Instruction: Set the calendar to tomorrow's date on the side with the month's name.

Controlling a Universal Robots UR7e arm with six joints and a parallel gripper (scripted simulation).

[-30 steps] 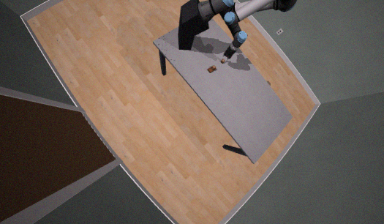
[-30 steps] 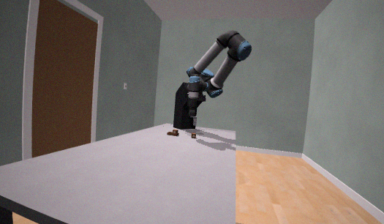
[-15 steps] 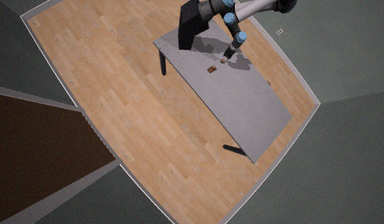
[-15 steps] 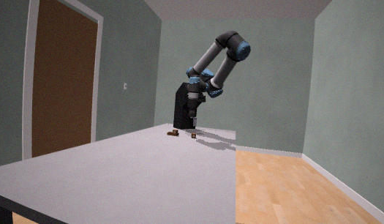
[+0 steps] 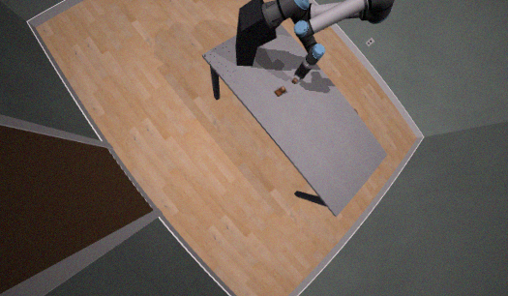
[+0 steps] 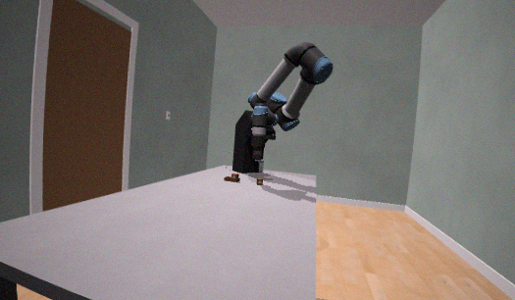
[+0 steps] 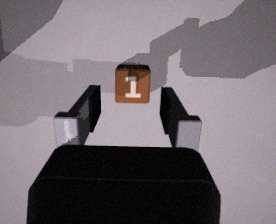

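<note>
Right now my hand is 70 mm above the brown wooden cube. The rest, counted from my hand: calendar tray (10 mm ahead, 160 mm to the right, 80 mm below).
</note>
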